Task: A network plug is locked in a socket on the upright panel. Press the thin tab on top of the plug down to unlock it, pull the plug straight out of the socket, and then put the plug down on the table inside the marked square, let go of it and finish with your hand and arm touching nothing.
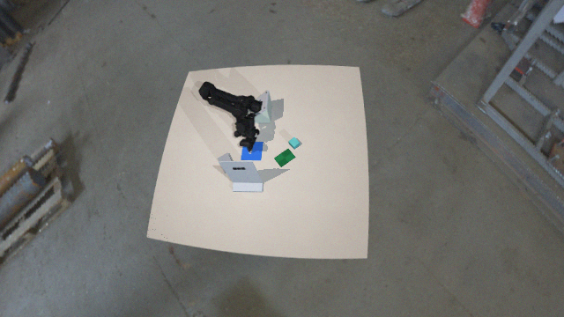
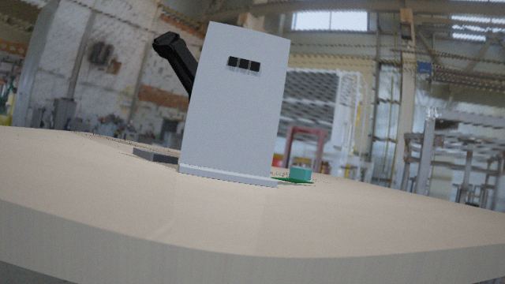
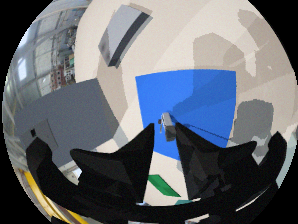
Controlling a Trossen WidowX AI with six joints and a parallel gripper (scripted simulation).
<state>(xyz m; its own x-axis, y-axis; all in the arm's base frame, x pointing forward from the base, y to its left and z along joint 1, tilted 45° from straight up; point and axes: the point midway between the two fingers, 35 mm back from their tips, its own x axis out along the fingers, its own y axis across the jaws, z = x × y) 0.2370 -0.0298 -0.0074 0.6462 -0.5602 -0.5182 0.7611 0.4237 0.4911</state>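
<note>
The network plug lies right at my gripper tip. From my gripper tip the other things lie so: flat green board 20 mm ahead, 200 mm to the left, 20 mm below; then blue marked square 10 mm behind, 10 mm to the left, 20 mm below; then grey plate 80 mm ahead, 140 mm to the right, 10 mm below.
</note>
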